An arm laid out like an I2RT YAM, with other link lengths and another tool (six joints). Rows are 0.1 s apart.
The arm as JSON. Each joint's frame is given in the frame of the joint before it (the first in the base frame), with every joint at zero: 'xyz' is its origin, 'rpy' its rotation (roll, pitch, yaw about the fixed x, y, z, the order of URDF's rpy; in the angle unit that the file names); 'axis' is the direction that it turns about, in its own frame. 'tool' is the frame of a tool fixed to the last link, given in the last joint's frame.
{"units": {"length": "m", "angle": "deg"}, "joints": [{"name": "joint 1", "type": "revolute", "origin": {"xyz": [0.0, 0.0, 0.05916], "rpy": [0.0, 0.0, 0.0]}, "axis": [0.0, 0.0, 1.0]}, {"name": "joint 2", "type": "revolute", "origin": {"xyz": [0.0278, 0.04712, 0.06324], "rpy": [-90.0, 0.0, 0.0]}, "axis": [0.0, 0.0, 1.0]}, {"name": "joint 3", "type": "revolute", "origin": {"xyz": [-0.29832, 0.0, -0.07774], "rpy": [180.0, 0.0, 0.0]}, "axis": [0.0, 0.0, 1.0]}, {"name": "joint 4", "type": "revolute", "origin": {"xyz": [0.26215, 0.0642, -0.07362], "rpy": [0.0, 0.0, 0.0]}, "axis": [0.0, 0.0, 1.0]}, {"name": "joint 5", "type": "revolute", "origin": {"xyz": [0.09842, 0.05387, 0.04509], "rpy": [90.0, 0.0, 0.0]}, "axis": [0.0, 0.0, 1.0]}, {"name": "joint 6", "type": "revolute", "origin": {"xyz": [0.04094, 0.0, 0.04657], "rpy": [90.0, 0.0, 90.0]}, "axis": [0.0, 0.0, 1.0]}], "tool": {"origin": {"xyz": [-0.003, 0.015, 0.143], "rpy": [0.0, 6.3, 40.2]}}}
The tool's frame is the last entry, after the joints.
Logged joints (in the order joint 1, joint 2, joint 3, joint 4, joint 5, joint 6), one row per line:
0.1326, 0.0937, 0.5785, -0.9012, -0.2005, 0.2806
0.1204, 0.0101, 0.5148, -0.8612, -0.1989, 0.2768
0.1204, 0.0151, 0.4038, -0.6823, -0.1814, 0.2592
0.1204, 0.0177, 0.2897, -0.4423, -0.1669, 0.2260
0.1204, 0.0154, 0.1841, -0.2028, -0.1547, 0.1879
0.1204, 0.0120, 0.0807, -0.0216, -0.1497, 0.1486
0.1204, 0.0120, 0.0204, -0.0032, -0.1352, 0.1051
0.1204, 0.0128, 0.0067, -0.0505, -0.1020, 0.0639
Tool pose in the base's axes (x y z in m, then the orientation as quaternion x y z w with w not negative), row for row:
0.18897, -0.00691, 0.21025, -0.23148, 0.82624, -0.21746, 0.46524
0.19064, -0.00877, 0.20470, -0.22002, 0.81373, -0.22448, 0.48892
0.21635, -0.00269, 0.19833, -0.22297, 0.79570, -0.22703, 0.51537
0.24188, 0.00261, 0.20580, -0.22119, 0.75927, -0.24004, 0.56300
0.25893, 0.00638, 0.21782, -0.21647, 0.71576, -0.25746, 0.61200
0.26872, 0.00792, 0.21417, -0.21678, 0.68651, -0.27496, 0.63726
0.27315, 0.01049, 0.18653, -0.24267, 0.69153, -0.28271, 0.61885
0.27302, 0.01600, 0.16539, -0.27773, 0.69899, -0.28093, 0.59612
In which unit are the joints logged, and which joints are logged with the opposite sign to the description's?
The joints are logged in radians. Opposite sign: joint 5.
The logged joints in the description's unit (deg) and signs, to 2 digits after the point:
7.60, 5.37, 33.15, -51.63, 11.49, 16.08
6.90, 0.58, 29.50, -49.34, 11.40, 15.86
6.90, 0.87, 23.14, -39.09, 10.39, 14.85
6.90, 1.01, 16.60, -25.34, 9.56, 12.95
6.90, 0.88, 10.55, -11.62, 8.86, 10.77
6.90, 0.69, 4.62, -1.24, 8.58, 8.51
6.90, 0.69, 1.17, -0.18, 7.75, 6.02
6.90, 0.73, 0.38, -2.89, 5.84, 3.66

